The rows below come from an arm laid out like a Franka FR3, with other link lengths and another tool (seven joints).
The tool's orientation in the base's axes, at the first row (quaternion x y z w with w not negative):
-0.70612, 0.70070, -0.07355, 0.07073
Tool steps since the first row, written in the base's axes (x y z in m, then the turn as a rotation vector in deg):
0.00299, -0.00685, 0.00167, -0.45, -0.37, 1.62
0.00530, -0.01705, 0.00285, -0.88, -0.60, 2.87
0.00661, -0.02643, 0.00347, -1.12, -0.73, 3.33
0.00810, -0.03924, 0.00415, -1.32, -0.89, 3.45
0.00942, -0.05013, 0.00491, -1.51, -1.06, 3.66
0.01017, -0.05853, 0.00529, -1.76, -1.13, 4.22
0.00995, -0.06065, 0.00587, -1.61, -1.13, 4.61
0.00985, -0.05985, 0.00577, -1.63, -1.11, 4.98
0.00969, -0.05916, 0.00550, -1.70, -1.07, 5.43
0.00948, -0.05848, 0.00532, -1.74, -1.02, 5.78
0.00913, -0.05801, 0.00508, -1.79, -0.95, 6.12
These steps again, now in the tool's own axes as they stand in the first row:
0.00688, -0.00321, -0.00101, 0.37, 0.11, -1.68
0.01710, -0.00563, -0.00166, 0.61, 0.28, -2.99
0.02649, -0.00696, -0.00197, 0.74, 0.43, -3.49
0.03932, -0.00846, -0.00229, 0.90, 0.60, -3.64
0.05022, -0.00982, -0.00274, 1.07, 0.74, -3.89
0.05863, -0.01056, -0.00293, 1.14, 0.88, -4.49
0.06075, -0.01045, -0.00353, 1.14, 0.65, -4.84
0.05995, -0.01034, -0.00346, 1.12, 0.59, -5.20
0.05925, -0.01013, -0.00323, 1.08, 0.57, -5.66
0.05857, -0.00989, -0.00310, 1.03, 0.54, -6.01
0.05810, -0.00950, -0.00294, 0.97, 0.52, -6.35

